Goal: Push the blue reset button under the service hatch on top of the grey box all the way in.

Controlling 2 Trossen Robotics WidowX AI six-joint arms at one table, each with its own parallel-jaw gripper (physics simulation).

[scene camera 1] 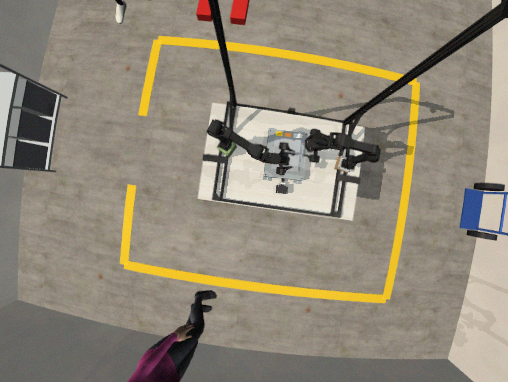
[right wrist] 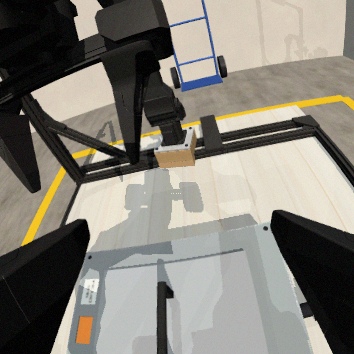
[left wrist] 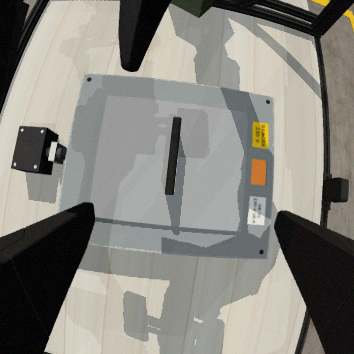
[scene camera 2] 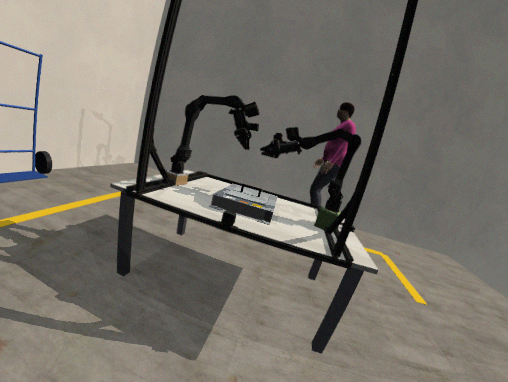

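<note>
The grey box (scene camera 1: 300,173) (left wrist: 78,150) (right wrist: 274,272) lies on the table. Its service hatch (left wrist: 130,200) (right wrist: 215,305) is closed and bears a black bar handle (left wrist: 173,155) (right wrist: 161,320). The blue reset button does not show; the hatch covers the area beneath it. My left gripper (scene camera 2: 246,148) (left wrist: 187,216) (right wrist: 80,178) is open and empty, pointing down high above the box. My right gripper (scene camera 2: 263,151) (right wrist: 180,224) is open and empty, high over the box, near the left gripper and pointing towards it. One of its fingers shows at the top of the left wrist view.
A black block (scene camera 1: 282,189) (left wrist: 35,150) with a short stub stands beside the box. Yellow, orange and white labels line the opposite rim. Black frame bars edge the table (scene camera 2: 300,235). A green block (scene camera 2: 328,218) is at the right arm's base, a tan block (right wrist: 176,156) at the left's.
</note>
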